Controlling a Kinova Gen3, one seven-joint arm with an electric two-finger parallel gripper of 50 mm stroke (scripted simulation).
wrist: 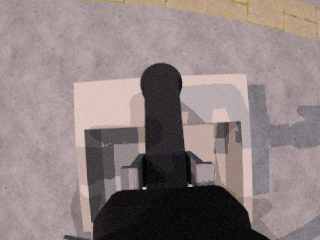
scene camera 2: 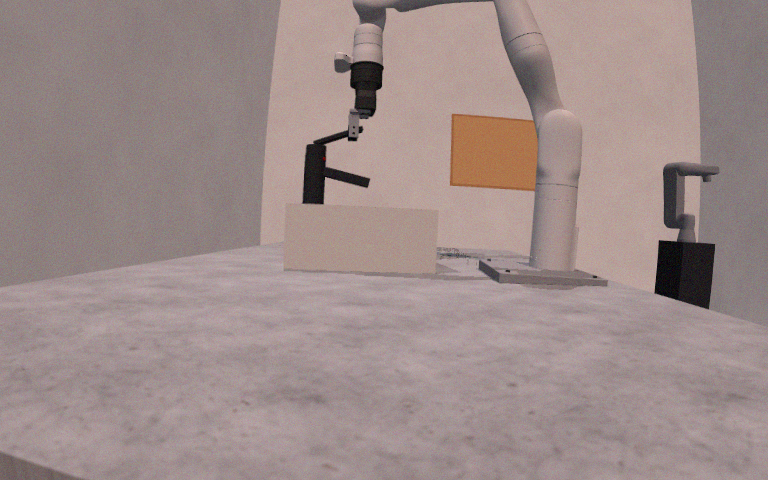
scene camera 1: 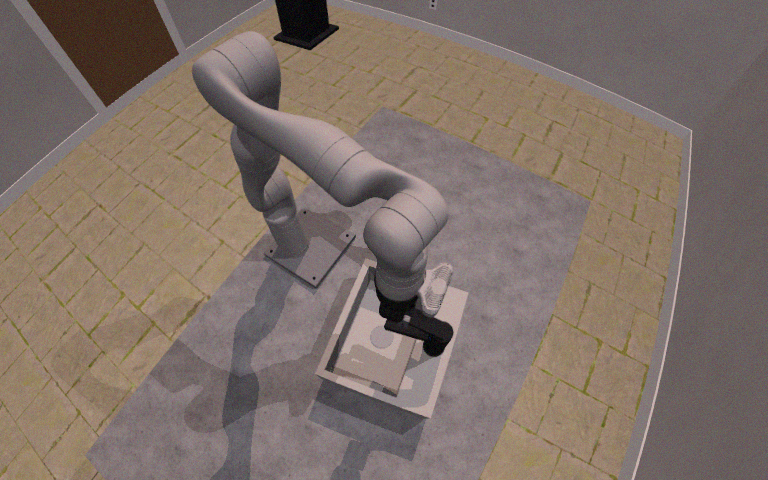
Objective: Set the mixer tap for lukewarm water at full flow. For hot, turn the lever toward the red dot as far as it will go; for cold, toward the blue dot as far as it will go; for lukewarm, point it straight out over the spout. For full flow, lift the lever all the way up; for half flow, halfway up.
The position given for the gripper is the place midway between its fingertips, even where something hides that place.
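There's the gripper (scene camera 2: 352,139), (wrist: 165,163) in the scene. There's a black mixer tap (scene camera 2: 315,171), (scene camera 1: 432,349) as well.
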